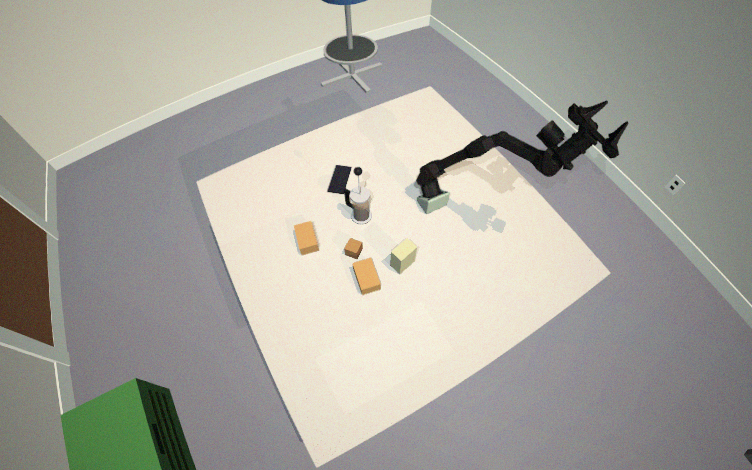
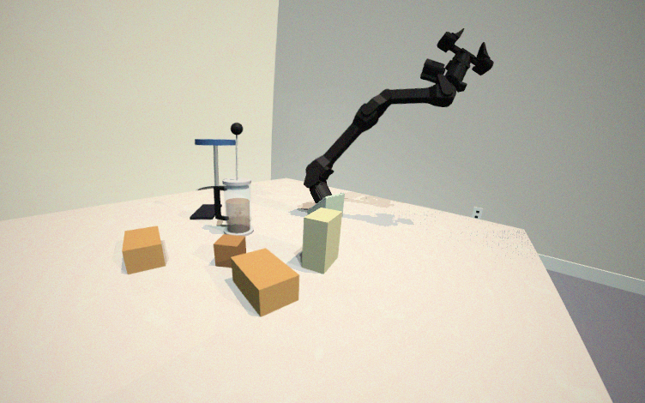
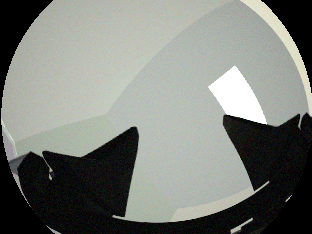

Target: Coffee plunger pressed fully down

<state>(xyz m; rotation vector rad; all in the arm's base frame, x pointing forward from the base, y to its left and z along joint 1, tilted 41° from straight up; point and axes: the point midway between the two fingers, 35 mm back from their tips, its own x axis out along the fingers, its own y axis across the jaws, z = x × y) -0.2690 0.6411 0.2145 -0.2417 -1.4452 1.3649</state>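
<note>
My gripper tip is now 59 cm short of the coffee press, 45 cm to the left of it and 52 cm above it.
</note>
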